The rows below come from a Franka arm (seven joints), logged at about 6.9 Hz.
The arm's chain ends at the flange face. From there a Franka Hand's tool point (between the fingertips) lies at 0.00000 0.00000 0.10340 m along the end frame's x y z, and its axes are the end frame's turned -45 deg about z.
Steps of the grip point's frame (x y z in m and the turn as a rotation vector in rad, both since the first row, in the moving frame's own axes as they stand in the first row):
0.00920, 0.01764, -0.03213, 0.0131, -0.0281, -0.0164
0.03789, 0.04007, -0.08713, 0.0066, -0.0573, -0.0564
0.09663, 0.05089, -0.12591, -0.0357, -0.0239, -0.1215
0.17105, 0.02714, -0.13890, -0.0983, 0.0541, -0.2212
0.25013, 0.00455, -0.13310, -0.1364, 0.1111, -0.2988
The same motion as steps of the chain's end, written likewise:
0.02198, 0.00485, -0.03208, -0.0106, -0.0291, -0.0164
0.05969, -0.00229, -0.08696, -0.0359, -0.0452, -0.0564
0.10319, -0.03664, -0.12581, -0.0421, 0.0083, -0.1215
0.12876, -0.10373, -0.13825, -0.0313, 0.1078, -0.2212
0.16208, -0.17279, -0.13152, -0.0179, 0.1750, -0.2988

